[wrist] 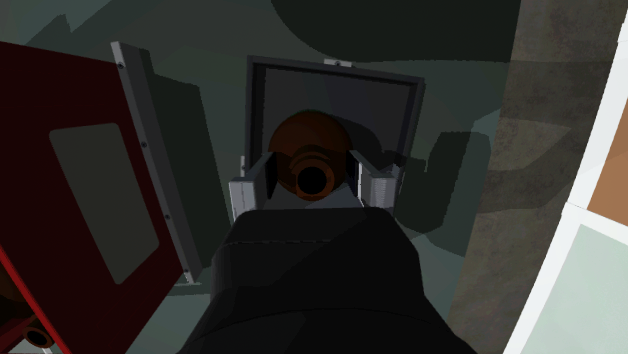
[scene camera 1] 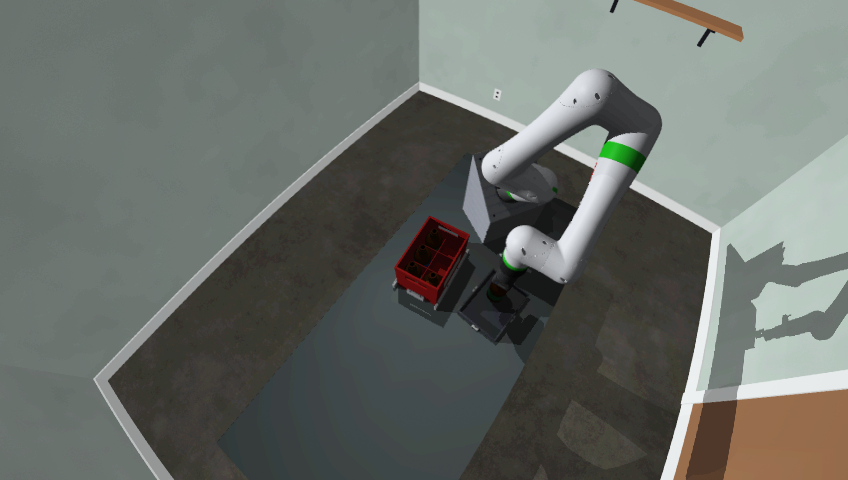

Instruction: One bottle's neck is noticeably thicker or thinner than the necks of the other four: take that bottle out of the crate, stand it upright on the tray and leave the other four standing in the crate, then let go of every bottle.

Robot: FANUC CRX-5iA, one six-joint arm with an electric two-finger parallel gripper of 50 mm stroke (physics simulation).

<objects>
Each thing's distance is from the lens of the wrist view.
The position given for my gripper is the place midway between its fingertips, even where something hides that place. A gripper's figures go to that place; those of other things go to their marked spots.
my gripper (wrist: 311,165): 16 cm
brown bottle (wrist: 310,145): 16 cm
</objects>
